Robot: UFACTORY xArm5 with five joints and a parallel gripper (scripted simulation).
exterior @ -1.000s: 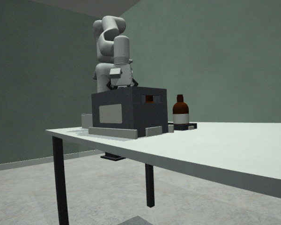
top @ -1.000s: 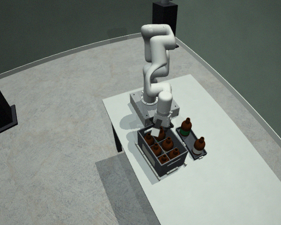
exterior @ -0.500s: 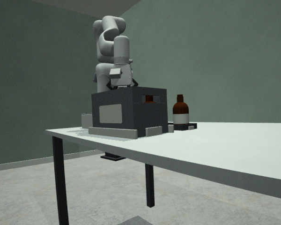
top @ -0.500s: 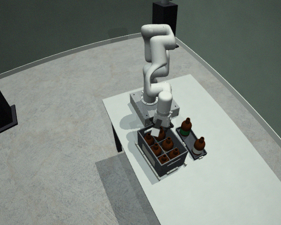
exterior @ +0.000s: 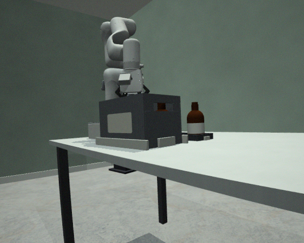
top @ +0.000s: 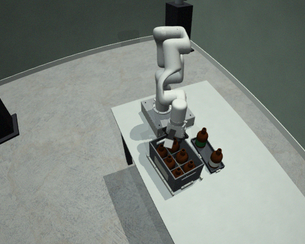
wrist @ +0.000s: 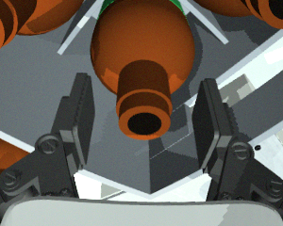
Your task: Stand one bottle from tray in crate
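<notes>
The dark grey crate is 90 mm ahead of my hand, 80 mm below it and 50 mm to the right of it. Also, from my hand: dark tray 190 mm to the left, 150 mm below, 120 mm ahead.
</notes>
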